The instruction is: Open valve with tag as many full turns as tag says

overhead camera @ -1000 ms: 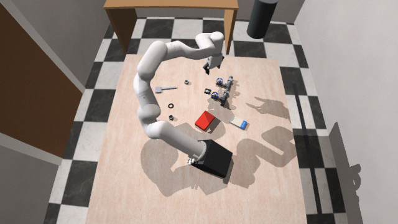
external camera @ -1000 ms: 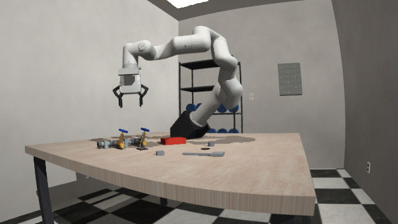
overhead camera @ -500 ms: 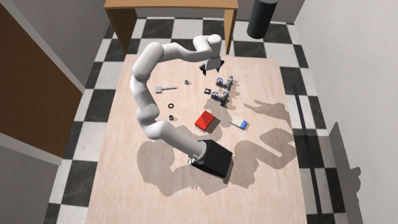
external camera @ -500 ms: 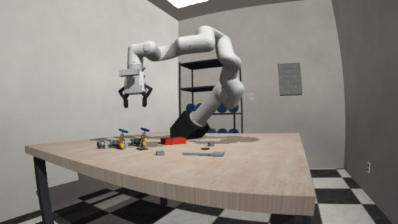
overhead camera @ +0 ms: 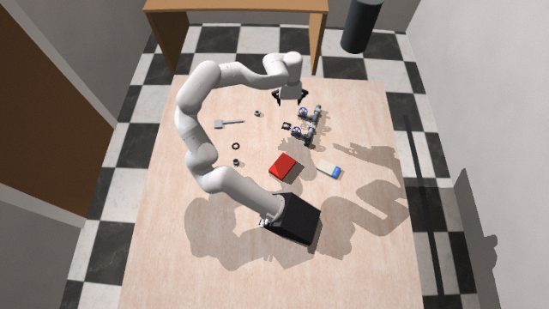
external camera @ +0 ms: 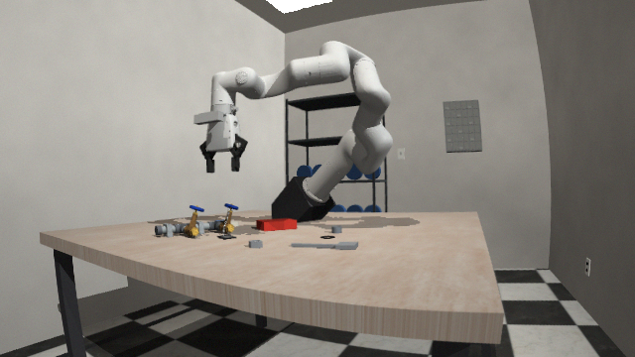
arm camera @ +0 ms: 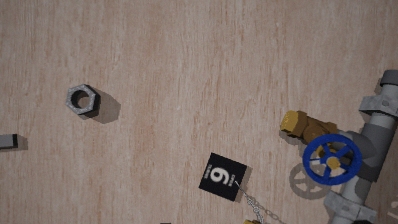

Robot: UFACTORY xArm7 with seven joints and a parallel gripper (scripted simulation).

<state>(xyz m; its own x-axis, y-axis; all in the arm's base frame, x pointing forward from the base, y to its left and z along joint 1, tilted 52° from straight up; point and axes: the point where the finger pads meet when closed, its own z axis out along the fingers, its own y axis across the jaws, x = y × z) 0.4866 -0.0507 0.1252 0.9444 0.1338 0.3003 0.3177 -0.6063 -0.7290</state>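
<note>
Right now the black tag is 1 cm behind my hand, 1 cm to the right of it and 20 cm below it. Also, from my hand: red block (25 cm behind, 4 cm to the right, 19 cm below); white box (19 cm behind, 26 cm to the right, 19 cm below); grey flat tool (8 cm behind, 32 cm to the left, 20 cm below).
</note>
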